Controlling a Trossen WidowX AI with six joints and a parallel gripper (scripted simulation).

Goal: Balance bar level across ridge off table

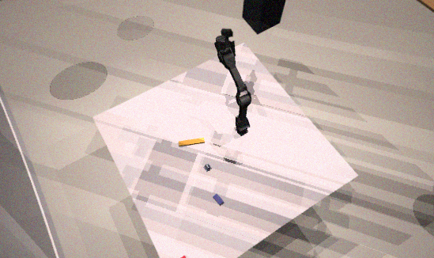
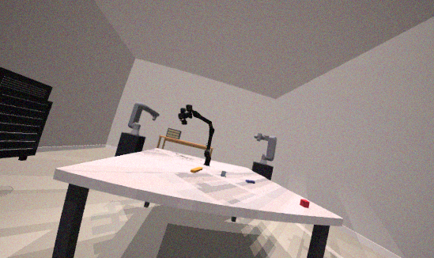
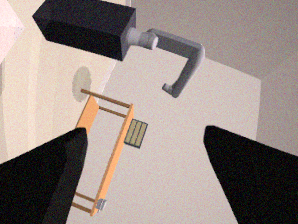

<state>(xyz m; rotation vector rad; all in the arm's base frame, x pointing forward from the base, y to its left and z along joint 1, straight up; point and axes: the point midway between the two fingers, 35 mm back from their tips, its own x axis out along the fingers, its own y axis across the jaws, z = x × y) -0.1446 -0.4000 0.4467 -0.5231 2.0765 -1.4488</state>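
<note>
My gripper tip is 520 mm short of the bar, 430 mm above it and 310 mm to the right of it. The rest, counted from my gripper tip: red block: 920 mm to the left, 910 mm ahead, 420 mm below; blue block: 740 mm to the left, 570 mm ahead, 430 mm below.
</note>
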